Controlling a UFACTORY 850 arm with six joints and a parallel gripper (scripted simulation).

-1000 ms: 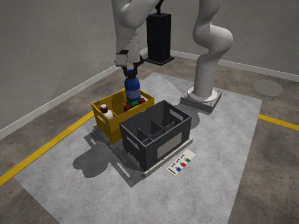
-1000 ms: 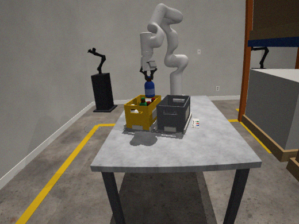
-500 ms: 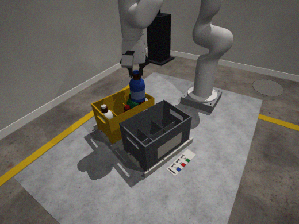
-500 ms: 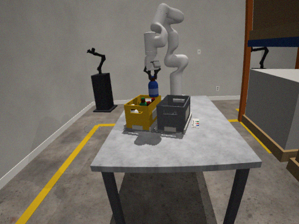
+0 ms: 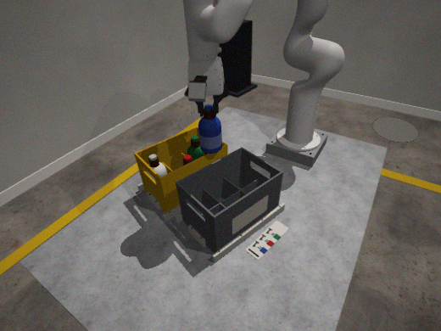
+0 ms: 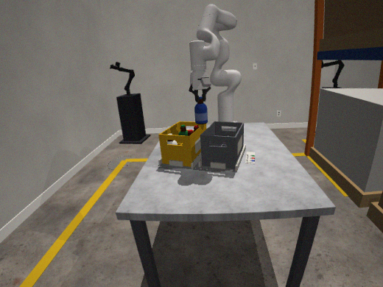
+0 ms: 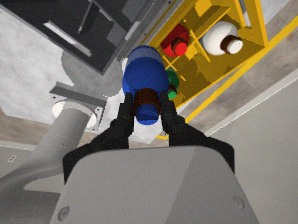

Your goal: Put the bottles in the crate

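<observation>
My gripper is now 7 cm above the blue-label bottle. Also, from my hand: green-label bottle 5 cm behind, 13 cm to the right, 25 cm below; then red bottle 6 cm ahead, 6 cm to the right, 25 cm below; then yellow crate 5 cm ahead, 10 cm to the right, 25 cm below.
</observation>
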